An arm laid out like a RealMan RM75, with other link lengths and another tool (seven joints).
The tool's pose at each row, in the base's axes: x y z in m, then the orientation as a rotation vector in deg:
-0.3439, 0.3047, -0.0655, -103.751, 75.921, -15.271
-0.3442, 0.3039, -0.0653, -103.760, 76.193, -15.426
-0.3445, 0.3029, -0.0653, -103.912, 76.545, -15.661
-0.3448, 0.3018, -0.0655, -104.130, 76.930, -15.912
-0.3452, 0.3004, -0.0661, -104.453, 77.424, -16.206
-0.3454, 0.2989, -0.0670, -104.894, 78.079, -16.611
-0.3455, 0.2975, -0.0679, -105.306, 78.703, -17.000
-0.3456, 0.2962, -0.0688, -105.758, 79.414, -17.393
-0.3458, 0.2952, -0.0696, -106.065, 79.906, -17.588
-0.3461, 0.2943, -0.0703, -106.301, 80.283, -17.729
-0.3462, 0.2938, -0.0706, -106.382, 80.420, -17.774
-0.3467, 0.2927, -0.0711, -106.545, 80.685, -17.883
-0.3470, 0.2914, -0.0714, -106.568, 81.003, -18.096
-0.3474, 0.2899, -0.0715, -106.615, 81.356, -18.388
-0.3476, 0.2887, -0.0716, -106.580, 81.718, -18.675
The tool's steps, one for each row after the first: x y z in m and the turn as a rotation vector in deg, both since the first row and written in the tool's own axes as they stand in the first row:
0.0005, 0.0001, -0.0007, -0.058, 0.253, 0.087
0.0012, 0.0004, -0.0014, -0.229, 0.634, 0.118
0.0021, 0.0008, -0.0020, -0.458, 1.058, 0.129
0.0033, 0.0016, -0.0026, -0.796, 1.594, 0.132
0.0048, 0.0025, -0.0029, -1.250, 2.316, 0.123
0.0062, 0.0034, -0.0031, -1.677, 3.002, 0.117
0.0076, 0.0042, -0.0033, -2.169, 3.749, 0.136
0.0086, 0.0050, -0.0034, -2.533, 4.215, 0.178
0.0095, 0.0058, -0.0037, -2.816, 4.568, 0.212
0.0099, 0.0061, -0.0038, -2.918, 4.691, 0.229
0.0108, 0.0069, -0.0043, -3.111, 4.944, 0.250
0.0119, 0.0074, -0.0050, -3.184, 5.260, 0.331
0.0131, 0.0078, -0.0059, -3.264, 5.651, 0.391
0.0140, 0.0081, -0.0066, -3.287, 6.026, 0.496

